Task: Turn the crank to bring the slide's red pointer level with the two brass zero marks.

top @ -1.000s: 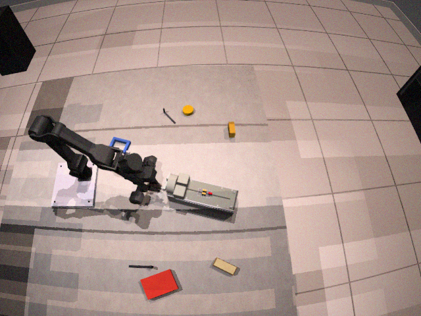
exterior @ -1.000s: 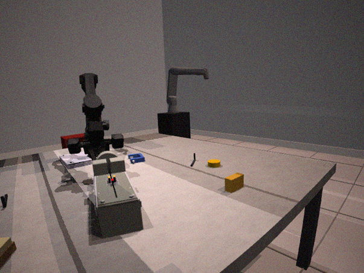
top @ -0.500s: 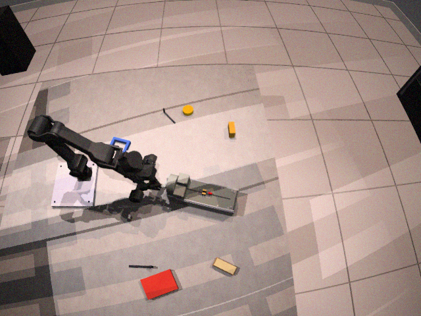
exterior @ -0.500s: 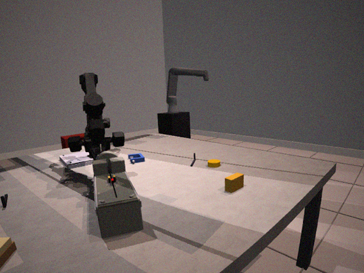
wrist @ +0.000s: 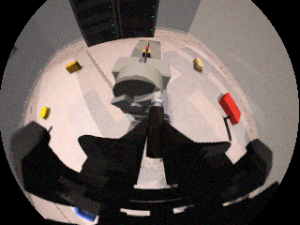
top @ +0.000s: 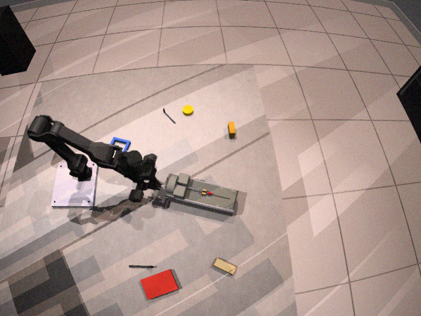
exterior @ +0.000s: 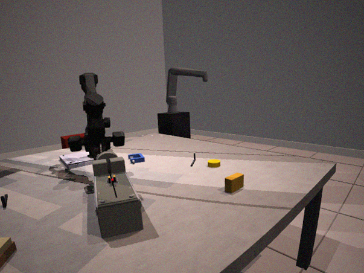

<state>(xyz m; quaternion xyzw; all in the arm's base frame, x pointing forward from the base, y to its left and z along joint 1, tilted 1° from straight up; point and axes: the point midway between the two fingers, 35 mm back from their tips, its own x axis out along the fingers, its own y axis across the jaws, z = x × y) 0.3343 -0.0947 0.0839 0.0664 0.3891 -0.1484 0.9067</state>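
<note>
Now: the dark crank handle 20 mm behind my gripper tip, 10 mm to the left of it and 20 mm above it. From my gripper tip the other things lie so: blue block 200 mm behind, 240 mm to the left, 70 mm below; red plate 30 mm behind, 360 mm to the right, 70 mm below; red pointer 190 mm ahead, 40 mm to the right.
</note>
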